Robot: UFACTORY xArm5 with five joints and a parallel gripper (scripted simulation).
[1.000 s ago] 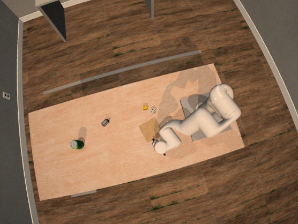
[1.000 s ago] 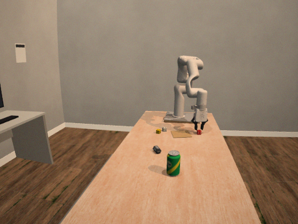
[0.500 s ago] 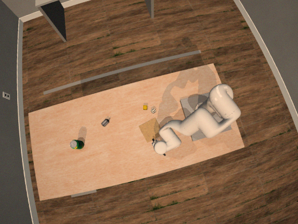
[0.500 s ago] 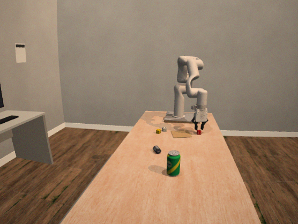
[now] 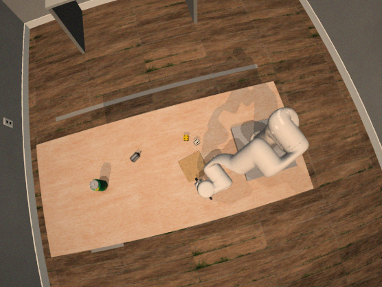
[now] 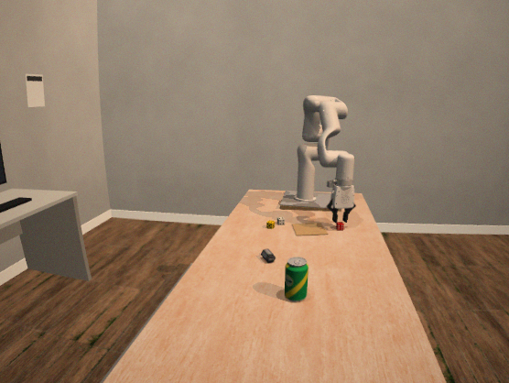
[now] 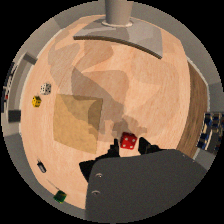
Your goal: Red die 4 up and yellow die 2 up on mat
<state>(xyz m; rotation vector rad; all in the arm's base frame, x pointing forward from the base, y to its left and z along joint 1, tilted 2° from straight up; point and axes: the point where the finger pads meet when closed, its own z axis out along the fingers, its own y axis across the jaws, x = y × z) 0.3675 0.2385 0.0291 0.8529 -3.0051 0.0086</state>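
My gripper is now 4 cm above the red die. Round my hand: brown mat: 4 cm ahead, 13 cm to the right, 5 cm below; yellow die: 7 cm ahead, 31 cm to the right, 4 cm below; white die: 1 cm ahead, 27 cm to the right, 4 cm below.
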